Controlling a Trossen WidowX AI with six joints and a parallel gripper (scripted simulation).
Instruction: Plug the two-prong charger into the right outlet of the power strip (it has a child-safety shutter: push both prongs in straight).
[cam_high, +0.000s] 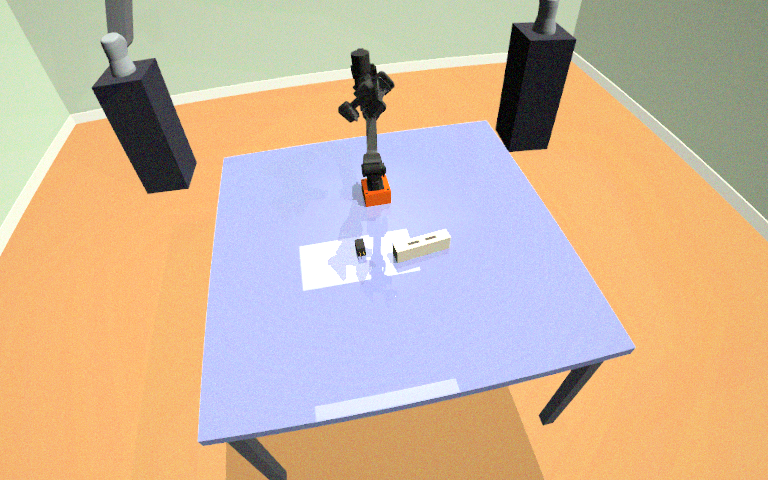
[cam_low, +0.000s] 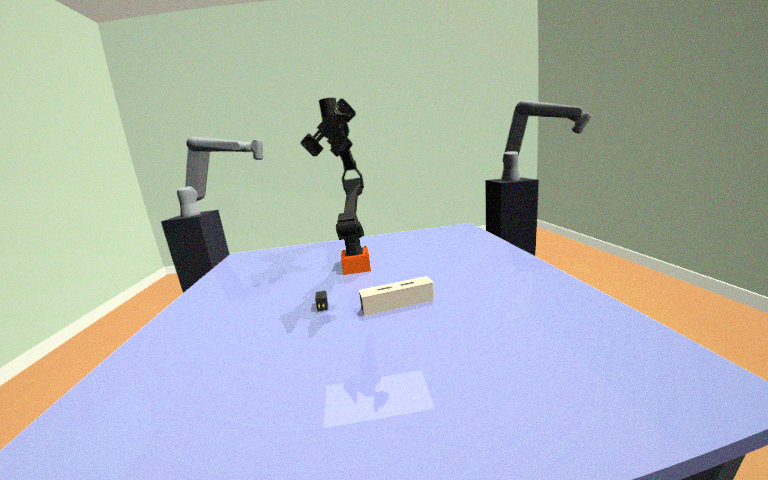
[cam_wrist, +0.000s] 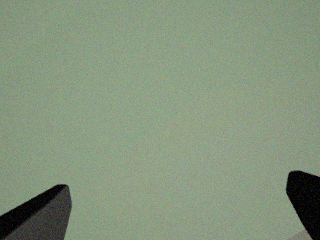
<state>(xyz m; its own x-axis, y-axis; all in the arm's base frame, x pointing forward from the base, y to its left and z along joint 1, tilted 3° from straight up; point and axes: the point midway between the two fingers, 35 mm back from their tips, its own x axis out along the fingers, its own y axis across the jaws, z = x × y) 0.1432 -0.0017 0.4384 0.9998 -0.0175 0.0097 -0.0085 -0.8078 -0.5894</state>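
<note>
My gripper tip is now 48 cm above the black two-prong charger, 11 cm short of it and 6 cm to the left of it.
</note>
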